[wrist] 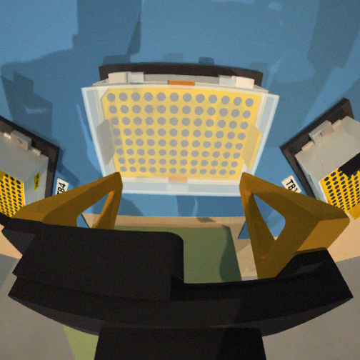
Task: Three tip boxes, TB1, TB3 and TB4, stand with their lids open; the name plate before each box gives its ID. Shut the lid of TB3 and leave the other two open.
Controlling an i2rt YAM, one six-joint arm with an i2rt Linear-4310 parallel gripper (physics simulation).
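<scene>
The middle tip box, TB3 by elimination [173, 131], has a yellow rack with grey-looking holes, seen through its clear lid [150, 187]. The lid's pale outline frames the rack; how far the lid is tilted I cannot tell. Its name plate does not show. TB4 [22, 162] is cut off at the left edge, and TB1 [320, 150] at the right edge. Parts of their yellow racks with dark holes show; their lids' angles are unclear. My gripper [180, 178] is open, its amber fingertips appearing at either side of TB3's lower edge, with nothing held. Their height above the box is unclear.
The TB4 name plate [61, 186] and TB1 name plate [289, 184] lie on the blue surface [200, 30] at the inner sides of their boxes. A black bar [180, 69] runs behind TB3. A tan edge and a green area [205, 250] show below.
</scene>
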